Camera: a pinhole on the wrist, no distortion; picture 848 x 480 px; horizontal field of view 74.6 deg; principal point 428.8 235.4 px. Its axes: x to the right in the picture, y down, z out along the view. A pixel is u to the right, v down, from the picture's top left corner.
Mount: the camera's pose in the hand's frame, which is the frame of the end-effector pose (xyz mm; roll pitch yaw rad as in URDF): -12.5 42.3 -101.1 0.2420 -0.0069 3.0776
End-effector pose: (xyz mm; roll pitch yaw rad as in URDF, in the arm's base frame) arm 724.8 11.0 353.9 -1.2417 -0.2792 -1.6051
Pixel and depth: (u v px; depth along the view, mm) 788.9 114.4 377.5
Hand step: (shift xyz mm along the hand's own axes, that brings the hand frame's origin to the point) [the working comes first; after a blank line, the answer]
In the camera's frame: 244.2 -82.1 377.5

-243.0 227.6 247.4
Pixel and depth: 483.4 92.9 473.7
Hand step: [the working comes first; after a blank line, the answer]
In the camera's frame: 46.5 -121.3 473.7

-41.1 275.9 330.0
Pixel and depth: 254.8 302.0 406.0
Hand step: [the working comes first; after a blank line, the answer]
In the camera's frame: -126.9 48.6 406.0

120.2 84.0 303.8
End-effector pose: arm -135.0 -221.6 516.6 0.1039 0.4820 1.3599
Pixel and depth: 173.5 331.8 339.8
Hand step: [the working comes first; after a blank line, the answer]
In the camera's frame: -155.9 58.9 339.8

147.0 56.4 241.8
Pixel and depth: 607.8 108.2 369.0
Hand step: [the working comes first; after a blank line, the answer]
In the camera's frame: 118.7 -84.3 369.0

-117.7 219.7 237.7
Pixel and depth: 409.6 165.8 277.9
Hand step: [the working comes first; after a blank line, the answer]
In the camera's frame: -9.6 -34.8 277.9

5.3 141.7 160.3
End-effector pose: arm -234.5 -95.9 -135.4 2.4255 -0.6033 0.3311
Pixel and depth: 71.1 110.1 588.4
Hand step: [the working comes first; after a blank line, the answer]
In the camera's frame: -378.2 -132.5 588.4

385.8 286.9 435.8
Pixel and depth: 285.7 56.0 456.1
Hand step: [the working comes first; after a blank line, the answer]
In the camera's frame: -117.3 -147.0 456.1

123.4 286.1 305.7
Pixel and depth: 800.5 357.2 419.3
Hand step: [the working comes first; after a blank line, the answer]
In the camera's frame: 280.0 91.8 419.3

-288.3 71.4 329.9
